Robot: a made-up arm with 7 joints. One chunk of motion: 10 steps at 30 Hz.
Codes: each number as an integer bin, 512 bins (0 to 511) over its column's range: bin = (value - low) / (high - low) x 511, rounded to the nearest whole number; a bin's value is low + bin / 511 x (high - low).
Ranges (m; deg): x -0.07..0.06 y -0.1..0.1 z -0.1..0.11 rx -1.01..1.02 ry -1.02..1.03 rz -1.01..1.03
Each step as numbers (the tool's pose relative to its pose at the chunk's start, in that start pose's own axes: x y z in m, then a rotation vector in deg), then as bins.
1 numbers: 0.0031 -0.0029 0.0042 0.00 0.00 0.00
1 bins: 287 248 254 254 254 253
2 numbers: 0.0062 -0.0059 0.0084 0.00 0.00 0.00
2 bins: 300 240 264 254 254 253
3 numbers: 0.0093 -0.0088 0.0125 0.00 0.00 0.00
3 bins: 312 233 274 254 254 253
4 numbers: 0.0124 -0.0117 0.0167 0.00 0.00 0.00
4 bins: 324 226 284 254 254 253
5 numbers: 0.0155 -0.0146 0.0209 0.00 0.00 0.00
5 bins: 336 218 294 254 254 253
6 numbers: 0.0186 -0.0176 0.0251 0.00 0.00 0.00
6 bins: 348 211 304 254 254 253
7 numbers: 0.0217 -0.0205 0.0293 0.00 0.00 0.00
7 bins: 360 203 315 254 254 253
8 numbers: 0.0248 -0.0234 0.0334 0.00 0.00 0.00
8 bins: 373 196 325 254 254 253
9 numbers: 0.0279 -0.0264 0.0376 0.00 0.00 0.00
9 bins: 385 188 335 254 254 253
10 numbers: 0.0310 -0.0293 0.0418 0.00 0.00 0.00
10 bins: 397 181 345 254 254 253
